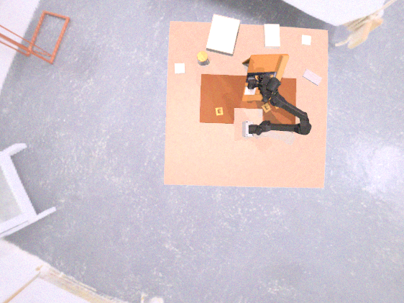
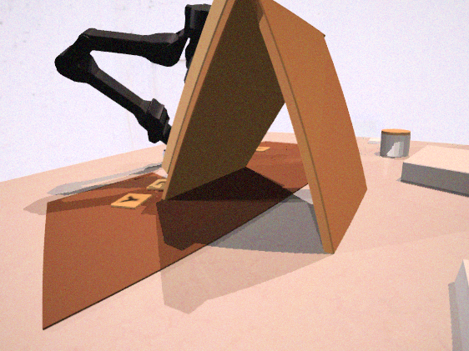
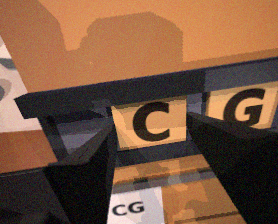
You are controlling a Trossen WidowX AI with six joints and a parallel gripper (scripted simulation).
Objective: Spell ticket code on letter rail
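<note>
The white ticket is 9 cm below my gripper tip, 6 cm behind it and 3 cm to the left of it. From my gripper tip the other things lie so: large white box 39 cm ahead, 23 cm to the left, 15 cm below; brown mat 17 cm below, 15 cm behind, 2 cm to the left; capped canister 39 cm to the left, 19 cm ahead, 14 cm below.
</note>
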